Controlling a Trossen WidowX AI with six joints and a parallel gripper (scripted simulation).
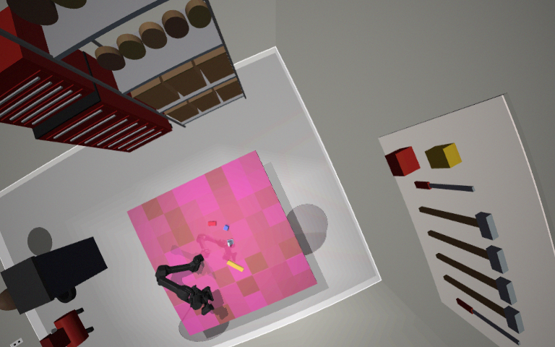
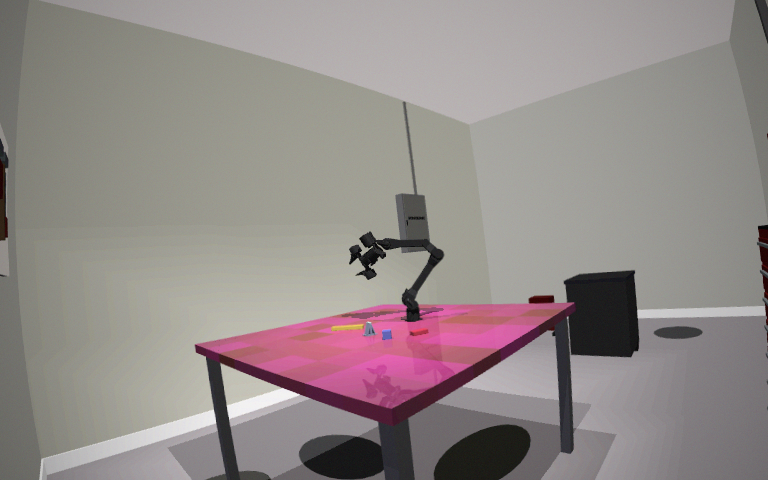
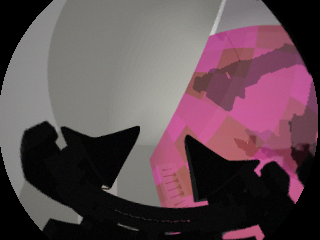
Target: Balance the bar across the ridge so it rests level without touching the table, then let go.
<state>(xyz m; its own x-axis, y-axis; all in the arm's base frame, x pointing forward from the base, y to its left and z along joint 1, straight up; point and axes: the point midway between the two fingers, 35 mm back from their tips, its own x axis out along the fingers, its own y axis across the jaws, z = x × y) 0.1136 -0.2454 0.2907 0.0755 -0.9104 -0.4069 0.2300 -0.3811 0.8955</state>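
My gripper tip is 15 cm short of the yellow bar, 9 cm to the right of it and 27 cm above it. From my gripper tip the other things lie so: small blue cube (23 cm ahead, 43 cm to the left, 26 cm below); then small red block (13 cm ahead, 51 cm to the left, 27 cm below).
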